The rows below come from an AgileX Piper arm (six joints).
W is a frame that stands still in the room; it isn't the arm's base.
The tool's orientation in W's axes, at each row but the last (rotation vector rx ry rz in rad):
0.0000, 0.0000, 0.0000
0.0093, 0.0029, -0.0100
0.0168, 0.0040, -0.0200
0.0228, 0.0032, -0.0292
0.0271, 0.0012, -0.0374
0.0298, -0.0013, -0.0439
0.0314, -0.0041, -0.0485
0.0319, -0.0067, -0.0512
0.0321, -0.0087, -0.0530
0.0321, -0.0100, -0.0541
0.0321, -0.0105, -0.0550
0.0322, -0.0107, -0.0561
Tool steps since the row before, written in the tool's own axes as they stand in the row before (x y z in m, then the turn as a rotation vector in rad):
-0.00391, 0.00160, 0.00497, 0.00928, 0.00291, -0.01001
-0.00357, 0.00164, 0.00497, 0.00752, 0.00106, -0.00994
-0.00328, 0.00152, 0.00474, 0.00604, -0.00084, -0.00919
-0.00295, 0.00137, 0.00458, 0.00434, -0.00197, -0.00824
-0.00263, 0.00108, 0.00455, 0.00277, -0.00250, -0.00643
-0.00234, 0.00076, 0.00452, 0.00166, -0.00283, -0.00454
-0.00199, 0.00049, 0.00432, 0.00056, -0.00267, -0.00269
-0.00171, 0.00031, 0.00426, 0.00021, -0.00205, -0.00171
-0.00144, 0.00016, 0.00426, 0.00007, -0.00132, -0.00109
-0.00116, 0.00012, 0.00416, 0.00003, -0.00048, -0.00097
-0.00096, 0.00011, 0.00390, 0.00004, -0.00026, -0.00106
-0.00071, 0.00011, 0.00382, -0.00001, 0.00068, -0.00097
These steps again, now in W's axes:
-0.00391, 0.00160, 0.00497, 0.00928, 0.00291, -0.01001
-0.00354, 0.00163, 0.00500, 0.00750, 0.00108, -0.00995
-0.00323, 0.00151, 0.00478, 0.00599, -0.00081, -0.00923
-0.00290, 0.00135, 0.00462, 0.00426, -0.00191, -0.00830
-0.00258, 0.00105, 0.00458, 0.00267, -0.00243, -0.00650
-0.00231, 0.00073, 0.00454, 0.00154, -0.00276, -0.00462
-0.00198, 0.00045, 0.00433, 0.00044, -0.00261, -0.00277
-0.00172, 0.00026, 0.00426, 0.00012, -0.00200, -0.00177
-0.00147, 0.00010, 0.00425, 0.00001, -0.00129, -0.00113
-0.00120, 0.00005, 0.00415, 0.00001, -0.00045, -0.00098
-0.00100, 0.00004, 0.00389, 0.00004, -0.00023, -0.00107
-0.00075, 0.00003, 0.00381, 0.00004, 0.00071, -0.00095

